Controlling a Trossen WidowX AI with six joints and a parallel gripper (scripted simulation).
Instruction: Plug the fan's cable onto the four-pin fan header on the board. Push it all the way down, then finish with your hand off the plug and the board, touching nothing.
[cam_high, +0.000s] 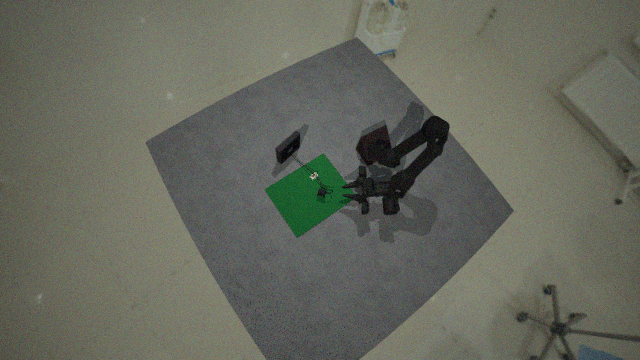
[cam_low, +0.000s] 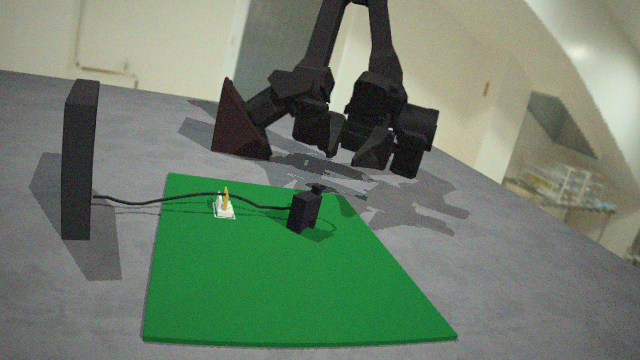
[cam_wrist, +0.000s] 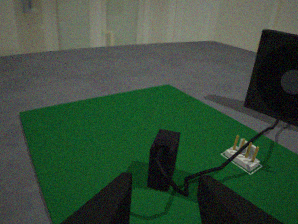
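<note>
The dark fan cable plug is 70 mm ahead of my gripper tip, 50 mm below it and 40 mm to the right of it. The rest, counted from my gripper tip: white four-pin header: 130 mm to the right, 70 mm below, 60 mm ahead; green board: 100 mm ahead, 90 mm below, 60 mm to the right; black fan: 260 mm to the right, 110 mm ahead, 10 mm below.
</note>
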